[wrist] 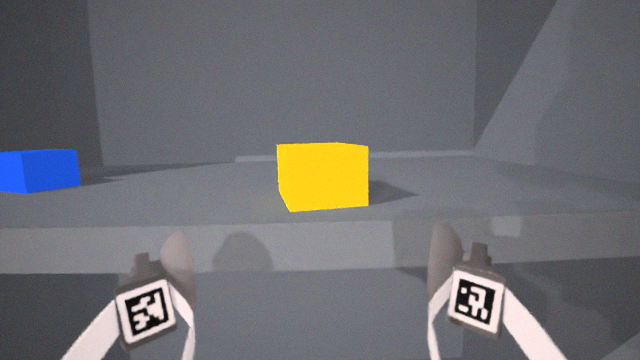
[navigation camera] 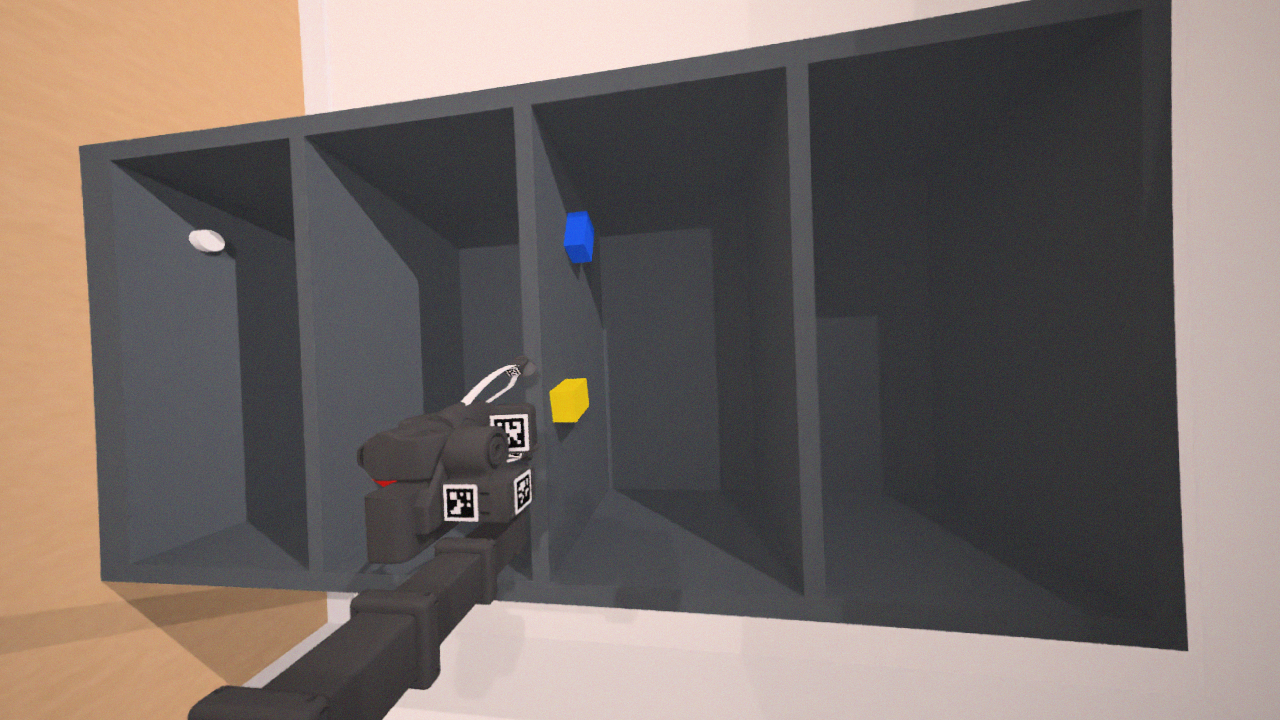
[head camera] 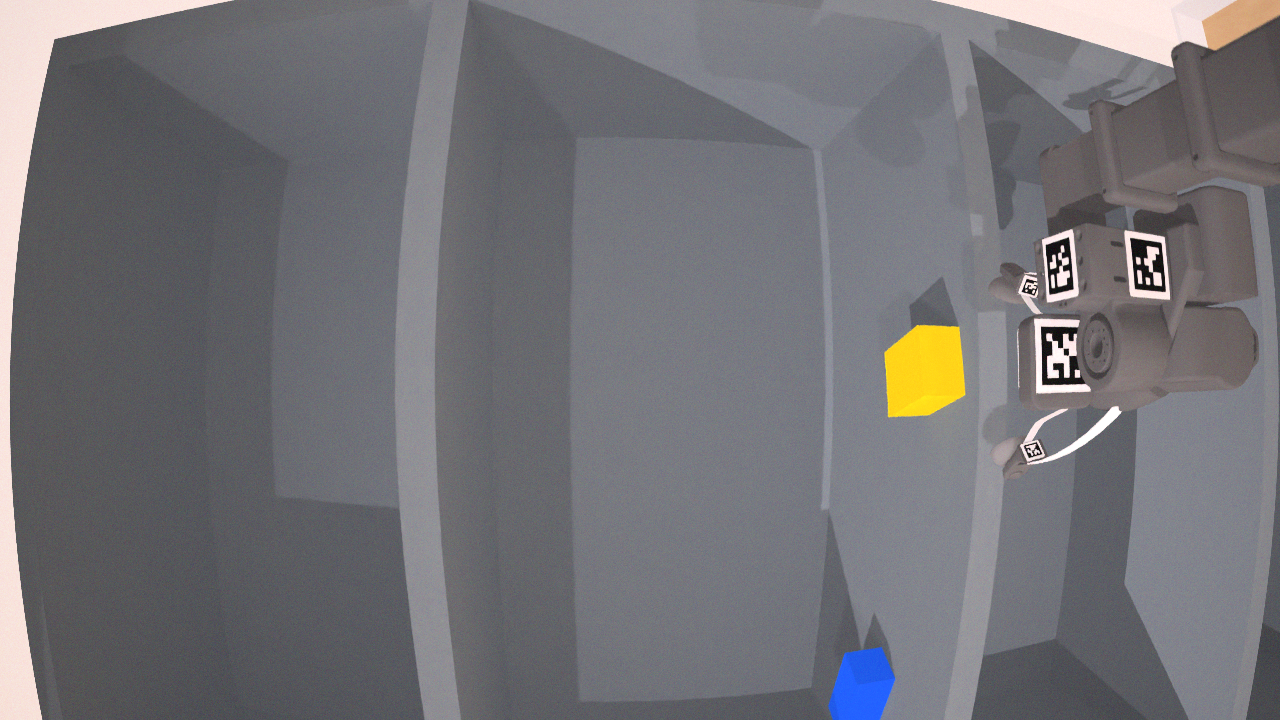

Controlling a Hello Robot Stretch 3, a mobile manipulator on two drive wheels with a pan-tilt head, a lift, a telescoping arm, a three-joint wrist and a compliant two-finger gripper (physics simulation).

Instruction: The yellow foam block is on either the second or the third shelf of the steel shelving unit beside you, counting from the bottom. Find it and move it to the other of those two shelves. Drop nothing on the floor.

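Places are measured from the robot's base along level axes (x ahead, y left, z up), in millimetres.
Pixels of known places: gripper, fingertip midpoint: (wrist: 312,253) (head camera: 1003,371).
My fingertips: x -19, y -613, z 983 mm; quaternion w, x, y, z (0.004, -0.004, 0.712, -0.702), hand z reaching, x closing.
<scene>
Behind a point stands the place of what it marks.
The yellow foam block (head camera: 926,371) @(y -681, x -22, z 1031 mm) (navigation camera: 569,400) @(y -680, x -19, z 1027 mm) (wrist: 325,177) @(y -682, x -28, z 1014 mm) sits near the front of the third shelf from the bottom (head camera: 962,582) @(y -655, x 162, z 991 mm) (navigation camera: 534,268) @(y -648, x 219, z 985 mm) (wrist: 350,250) @(y -647, x -42, z 971 mm) of the steel shelving unit (head camera: 429,358) @(y -647, x -29, z 1420 mm) (navigation camera: 801,358) @(y -647, x 44, z 1425 mm). My gripper (head camera: 1004,371) @(y -613, x -19, z 983 mm) (navigation camera: 528,411) @(y -613, x -19, z 983 mm) (wrist: 312,253) @(y -613, x -19, z 983 mm) is open, with nothing between its fingers. It is outside the unit, about level with the third shelf's front edge. In the wrist view the block is ahead of and above the fingertips, between them sideways. One finger is mostly hidden in the navigation view.
A blue block (head camera: 862,685) @(y -787, x 301, z 1029 mm) (navigation camera: 579,237) @(y -794, x 316, z 1024 mm) (wrist: 40,170) @(y -802, x 293, z 1015 mm) is on the same shelf, left of the yellow block in the wrist view. A sliver of a red block (navigation camera: 384,483) @(y -773, x -209, z 550 mm) shows behind my wrist, at the second shelf. A white object (navigation camera: 206,240) @(y -775, x 377, z 101 mm) is on the bottom shelf.
</scene>
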